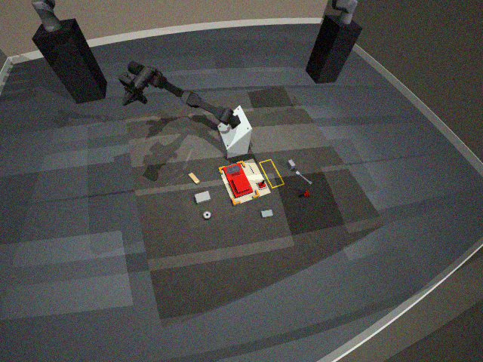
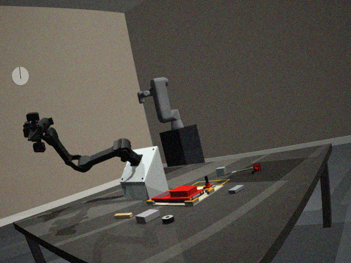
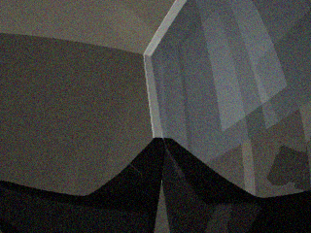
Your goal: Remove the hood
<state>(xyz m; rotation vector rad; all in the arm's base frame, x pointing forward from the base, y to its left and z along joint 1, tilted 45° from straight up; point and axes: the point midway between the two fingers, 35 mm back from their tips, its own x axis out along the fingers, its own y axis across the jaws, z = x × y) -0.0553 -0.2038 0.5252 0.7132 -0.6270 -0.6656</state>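
Now: gripper tip 35 cm short of the red hood, 48 cm to the right of it and 35 cm above it. The rest, counted from my gripper tip: tan block 24 cm ahead, 24 cm to the left, 38 cm below; then grey block 30 cm ahead, 83 cm to the left, 37 cm below; then grey screwdriver-like tool 40 cm ahead, 88 cm to the left, 39 cm below.
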